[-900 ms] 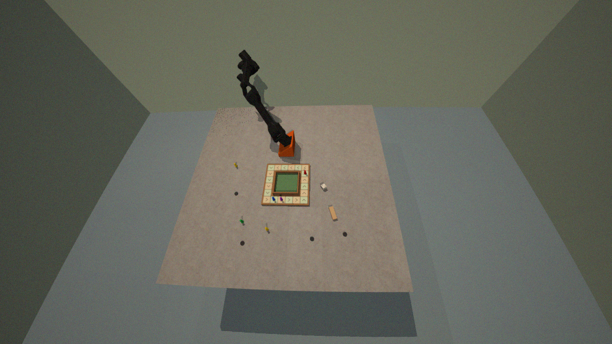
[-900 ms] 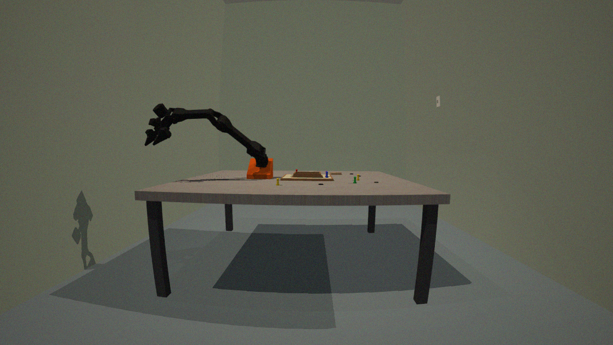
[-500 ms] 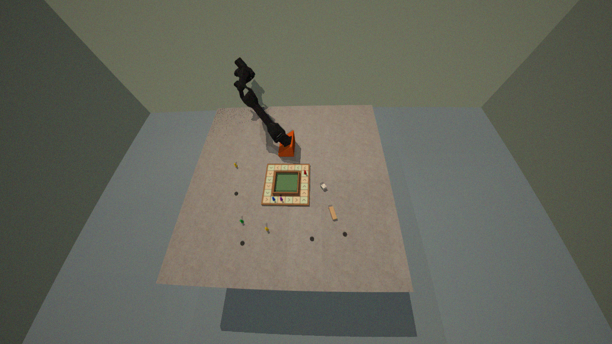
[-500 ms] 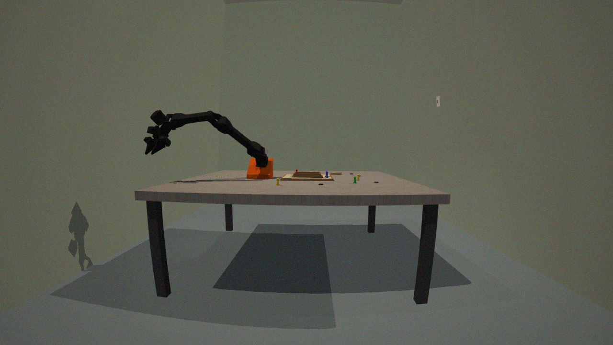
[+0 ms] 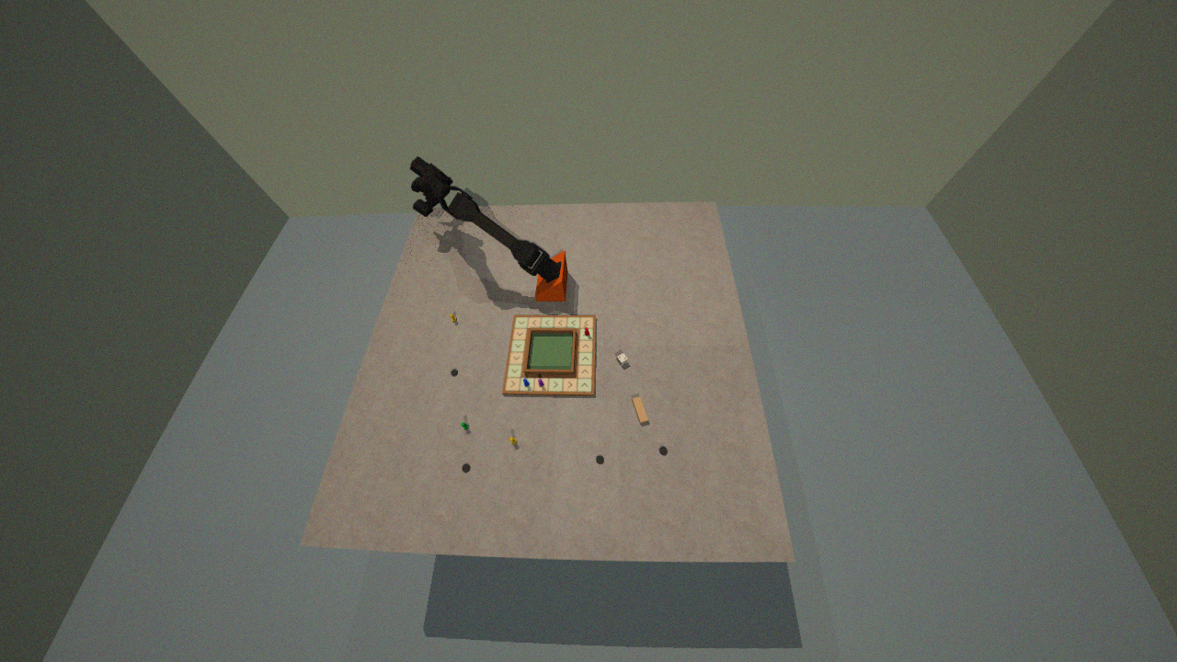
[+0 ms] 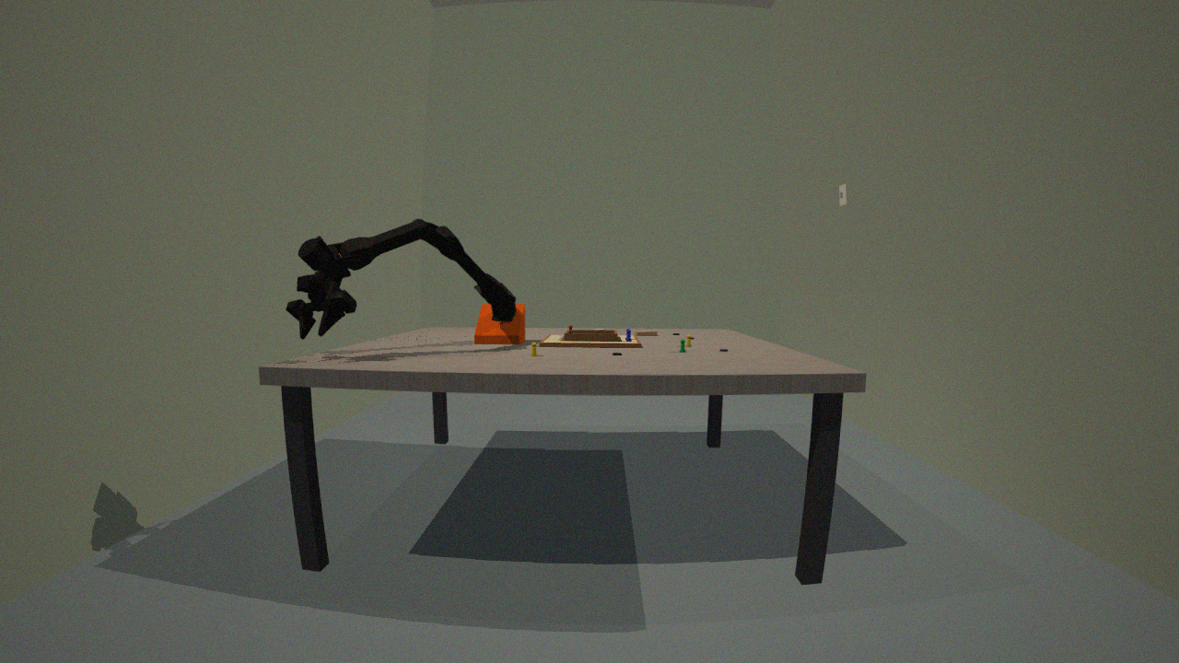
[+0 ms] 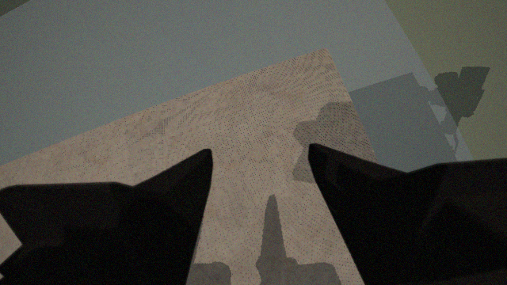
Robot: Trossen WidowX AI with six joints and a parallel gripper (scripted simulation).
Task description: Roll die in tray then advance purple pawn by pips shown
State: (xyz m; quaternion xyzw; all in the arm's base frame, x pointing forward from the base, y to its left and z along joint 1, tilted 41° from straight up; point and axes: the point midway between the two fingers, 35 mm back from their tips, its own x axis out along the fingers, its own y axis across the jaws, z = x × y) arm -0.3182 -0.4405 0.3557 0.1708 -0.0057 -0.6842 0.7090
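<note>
The green pawn lies 850 mm ahead of my gripper tip, 380 mm to the left of it and 40 mm below it. The rest, counted from my gripper tip: red pawn (720 mm to the left, 510 mm ahead, 30 mm below); green tray (610 mm to the left, 590 mm ahead, 50 mm below); blue pawn (700 mm ahead, 550 mm to the left, 30 mm below).
</note>
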